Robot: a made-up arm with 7 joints. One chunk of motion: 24 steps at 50 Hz.
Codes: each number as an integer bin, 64 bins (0 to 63) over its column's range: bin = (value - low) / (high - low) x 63, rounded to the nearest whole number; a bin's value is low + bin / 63 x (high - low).
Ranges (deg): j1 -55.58..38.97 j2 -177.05..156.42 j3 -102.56..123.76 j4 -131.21..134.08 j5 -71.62..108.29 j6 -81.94..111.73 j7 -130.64..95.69
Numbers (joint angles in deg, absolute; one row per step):
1: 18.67 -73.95 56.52 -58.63 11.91 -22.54 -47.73
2: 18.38 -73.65 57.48 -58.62 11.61 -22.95 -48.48
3: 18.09 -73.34 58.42 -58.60 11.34 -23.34 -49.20
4: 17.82 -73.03 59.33 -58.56 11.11 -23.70 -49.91
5: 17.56 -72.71 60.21 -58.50 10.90 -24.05 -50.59
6: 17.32 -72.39 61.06 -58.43 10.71 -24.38 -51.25
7: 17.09 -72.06 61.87 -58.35 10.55 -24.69 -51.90
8: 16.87 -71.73 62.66 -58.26 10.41 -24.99 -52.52
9: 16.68 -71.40 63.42 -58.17 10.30 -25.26 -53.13
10: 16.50 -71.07 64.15 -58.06 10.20 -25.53 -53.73
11: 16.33 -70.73 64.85 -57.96 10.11 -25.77 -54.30
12: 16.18 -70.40 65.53 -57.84 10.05 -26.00 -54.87
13: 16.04 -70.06 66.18 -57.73 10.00 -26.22 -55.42
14: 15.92 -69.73 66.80 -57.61 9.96 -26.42 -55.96
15: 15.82 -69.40 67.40 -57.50 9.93 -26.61 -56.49
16: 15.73 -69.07 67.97 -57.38 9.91 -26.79 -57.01
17: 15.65 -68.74 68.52 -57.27 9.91 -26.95 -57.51
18: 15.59 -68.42 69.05 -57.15 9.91 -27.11 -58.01
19: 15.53 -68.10 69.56 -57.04 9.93 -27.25 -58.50
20: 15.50 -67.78 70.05 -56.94 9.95 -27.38 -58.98
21: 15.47 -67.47 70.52 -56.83 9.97 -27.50 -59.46
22: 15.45 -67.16 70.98 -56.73 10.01 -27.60 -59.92
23: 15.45 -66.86 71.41 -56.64 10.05 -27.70 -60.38
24: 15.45 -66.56 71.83 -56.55 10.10 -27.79 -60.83
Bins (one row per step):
1: 49 19 44 17 29 19 23
2: 49 20 45 17 29 19 23
3: 49 20 45 17 29 19 23
4: 49 20 45 17 29 19 22
5: 49 20 45 17 29 19 22
6: 49 20 46 17 29 19 22
7: 48 20 46 17 29 19 22
8: 48 20 46 17 29 19 22
9: 48 20 46 17 29 18 22
10: 48 20 46 17 29 18 21
11: 48 20 47 17 29 18 21
12: 48 20 47 17 29 18 21
13: 48 20 47 17 29 18 21
14: 48 20 47 17 29 18 21
15: 48 20 47 18 29 18 21
16: 48 20 47 18 29 18 20
17: 47 20 48 18 29 18 20
18: 47 21 48 18 29 18 20
19: 47 21 48 18 29 18 20
20: 47 21 48 18 29 18 20
21: 47 21 48 18 29 18 20
22: 47 21 48 18 29 18 20
23: 47 21 48 18 29 18 20
24: 47 21 49 18 29 18 19

